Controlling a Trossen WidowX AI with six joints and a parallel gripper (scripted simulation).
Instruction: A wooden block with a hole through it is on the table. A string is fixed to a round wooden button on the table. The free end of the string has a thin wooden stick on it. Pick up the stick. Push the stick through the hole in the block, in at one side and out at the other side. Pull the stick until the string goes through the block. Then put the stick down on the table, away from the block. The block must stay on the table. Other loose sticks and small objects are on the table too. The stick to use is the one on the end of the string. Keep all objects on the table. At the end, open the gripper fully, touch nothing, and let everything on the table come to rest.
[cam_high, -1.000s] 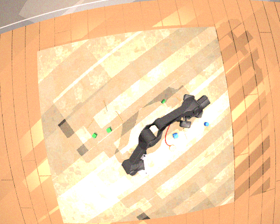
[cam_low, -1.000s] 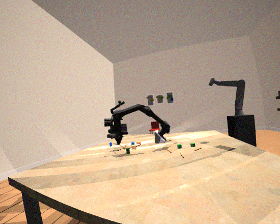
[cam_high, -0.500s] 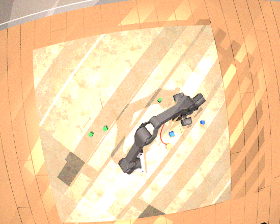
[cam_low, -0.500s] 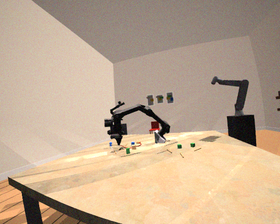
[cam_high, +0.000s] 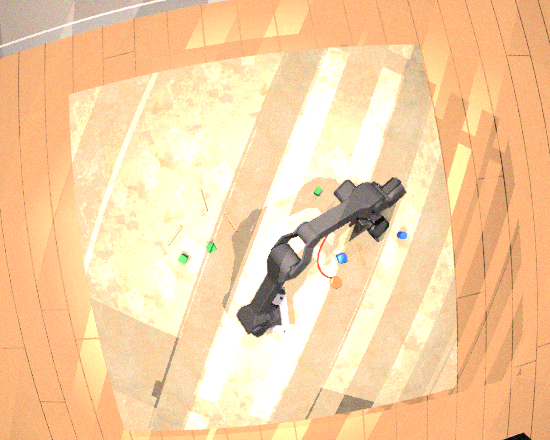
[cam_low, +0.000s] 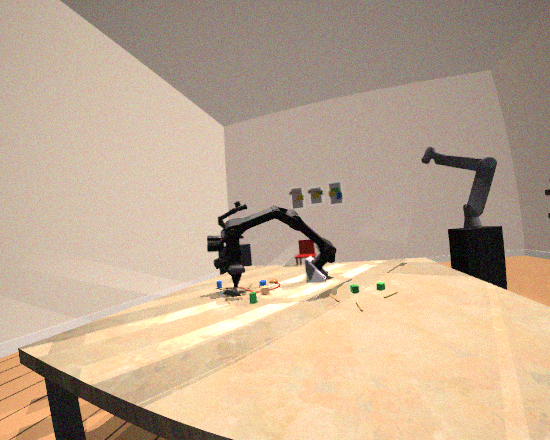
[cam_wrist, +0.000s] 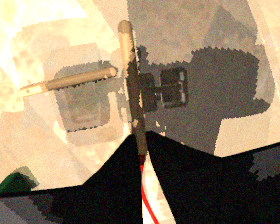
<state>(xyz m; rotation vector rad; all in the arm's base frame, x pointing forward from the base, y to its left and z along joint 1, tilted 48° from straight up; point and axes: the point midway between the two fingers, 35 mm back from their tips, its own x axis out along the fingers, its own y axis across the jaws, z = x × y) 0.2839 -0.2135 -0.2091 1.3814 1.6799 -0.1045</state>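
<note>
Now: the wooden block 110 mm to the left of my gripper tip, 40 mm behind it and 20 mm below it. The rest, counted from my gripper tip: blue cube (150 mm behind, 60 mm to the left, 20 mm below); blue cylinder (150 mm to the right, 110 mm behind, 20 mm below); thin wooden stick (10 mm to the right, 10 mm ahead).
</note>
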